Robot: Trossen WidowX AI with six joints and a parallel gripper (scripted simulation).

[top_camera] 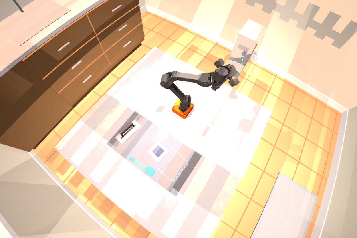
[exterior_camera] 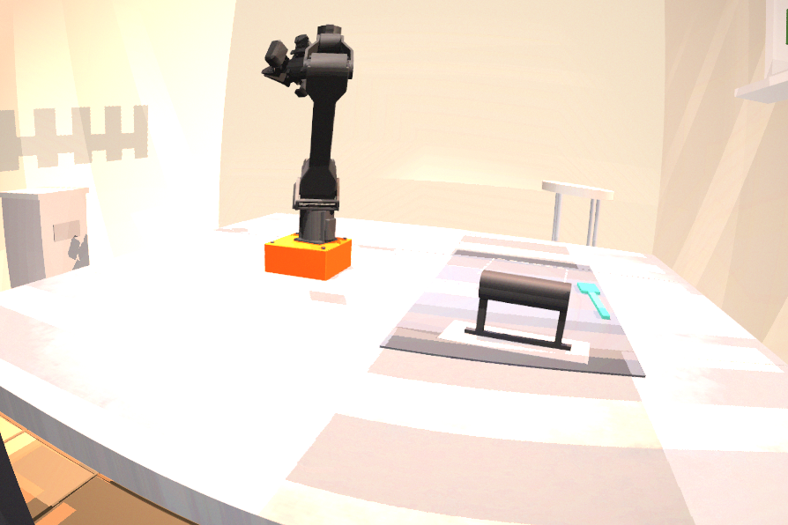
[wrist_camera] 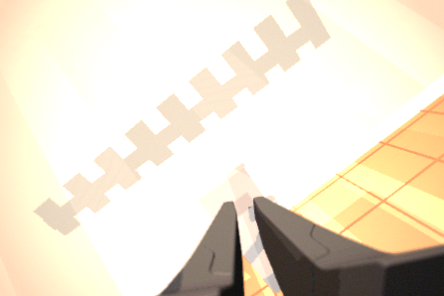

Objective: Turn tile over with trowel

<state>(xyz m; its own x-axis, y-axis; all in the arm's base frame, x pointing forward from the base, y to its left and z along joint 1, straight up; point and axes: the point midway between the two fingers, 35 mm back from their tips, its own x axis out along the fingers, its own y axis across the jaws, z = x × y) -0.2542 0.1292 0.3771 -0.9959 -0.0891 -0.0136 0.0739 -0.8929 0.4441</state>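
Right now the grey trowel is 75 cm ahead of my gripper tip, 29 cm to the right of it and 39 cm below it. The rest, counted from my gripper tip: teal trowel: 81 cm ahead, 42 cm below; white tile: 66 cm ahead, 2 cm to the right, 42 cm below; grey mat: 68 cm ahead, 5 cm to the right, 45 cm below.
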